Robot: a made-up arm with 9 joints. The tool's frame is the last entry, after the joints.
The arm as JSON. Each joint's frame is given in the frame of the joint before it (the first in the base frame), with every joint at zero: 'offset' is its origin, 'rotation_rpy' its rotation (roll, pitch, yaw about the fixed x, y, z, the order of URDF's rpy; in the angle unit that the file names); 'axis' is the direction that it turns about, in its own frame. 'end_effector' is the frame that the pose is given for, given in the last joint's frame.
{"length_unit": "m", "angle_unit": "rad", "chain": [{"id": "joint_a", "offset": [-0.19, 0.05, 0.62], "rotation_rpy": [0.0, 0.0, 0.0], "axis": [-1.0, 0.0, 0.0]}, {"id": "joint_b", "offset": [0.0, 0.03, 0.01], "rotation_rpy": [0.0, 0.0, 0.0], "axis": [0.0, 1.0, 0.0]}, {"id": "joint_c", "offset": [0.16, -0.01, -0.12], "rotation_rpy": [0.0, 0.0, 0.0], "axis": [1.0, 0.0, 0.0]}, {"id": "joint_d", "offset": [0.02, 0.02, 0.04], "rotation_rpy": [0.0, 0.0, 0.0], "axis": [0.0, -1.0, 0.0]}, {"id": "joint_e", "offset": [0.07, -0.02, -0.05], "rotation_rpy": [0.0, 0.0, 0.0], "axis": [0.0, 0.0, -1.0]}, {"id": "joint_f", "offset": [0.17, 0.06, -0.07], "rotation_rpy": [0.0, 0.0, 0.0], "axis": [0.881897, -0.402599, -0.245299]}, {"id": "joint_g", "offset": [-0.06, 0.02, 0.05], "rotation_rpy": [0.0, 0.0, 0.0], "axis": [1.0, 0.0, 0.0]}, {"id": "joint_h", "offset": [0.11, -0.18, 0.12], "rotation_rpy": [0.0, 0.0, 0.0], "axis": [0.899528, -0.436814, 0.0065]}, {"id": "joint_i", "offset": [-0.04, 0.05, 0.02], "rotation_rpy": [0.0, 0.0, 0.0], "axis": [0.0, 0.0, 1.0]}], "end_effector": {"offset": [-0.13, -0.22, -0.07], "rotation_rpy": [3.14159, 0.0, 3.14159]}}
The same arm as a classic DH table. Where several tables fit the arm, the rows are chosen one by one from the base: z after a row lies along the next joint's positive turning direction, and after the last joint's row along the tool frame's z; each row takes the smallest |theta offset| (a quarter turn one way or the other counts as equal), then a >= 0, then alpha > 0; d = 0 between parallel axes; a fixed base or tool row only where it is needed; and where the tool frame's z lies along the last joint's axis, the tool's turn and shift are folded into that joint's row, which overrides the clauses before.
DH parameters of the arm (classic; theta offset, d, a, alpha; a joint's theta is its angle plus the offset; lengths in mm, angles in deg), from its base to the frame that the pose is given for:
base (fixed): 90 620 50 -90
joint_a: -90 190 10 -90
joint_b: 0 20 -120 -90
joint_c: 0 180 40 -90
joint_d: -90 0 70 90
joint_e: -65.46 87.2 125.2 -75.8
joint_f: -61.75 42.4 -32.3 -28.13
joint_g: -32.21 -243.7 -117.3 25.9
joint_h: -89.23 358.2 -27.5 89.63
joint_i: -4.68 0 255.5 180
tool (fixed): 59.42 49.6 0 0

